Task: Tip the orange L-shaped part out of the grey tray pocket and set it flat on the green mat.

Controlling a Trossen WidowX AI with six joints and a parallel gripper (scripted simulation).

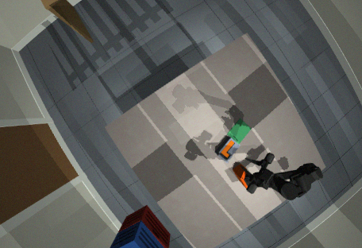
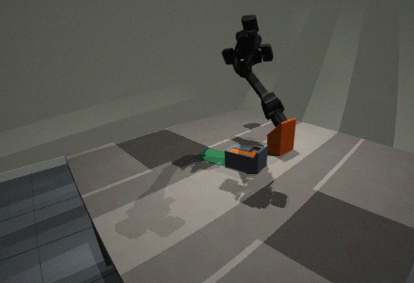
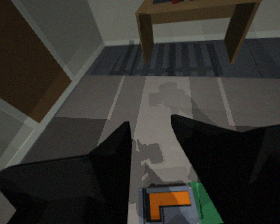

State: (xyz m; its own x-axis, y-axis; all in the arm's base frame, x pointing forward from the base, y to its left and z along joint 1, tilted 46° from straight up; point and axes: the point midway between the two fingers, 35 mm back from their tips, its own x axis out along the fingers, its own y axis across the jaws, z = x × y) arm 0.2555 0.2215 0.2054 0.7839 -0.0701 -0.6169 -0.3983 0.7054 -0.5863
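The orange L-shaped part is 35 cm below my gripper tip, 6 cm behind it and 1 cm to the right of it. The rest, counted from my gripper tip: green mat (42 cm below, 17 cm to the right, 1 cm behind).
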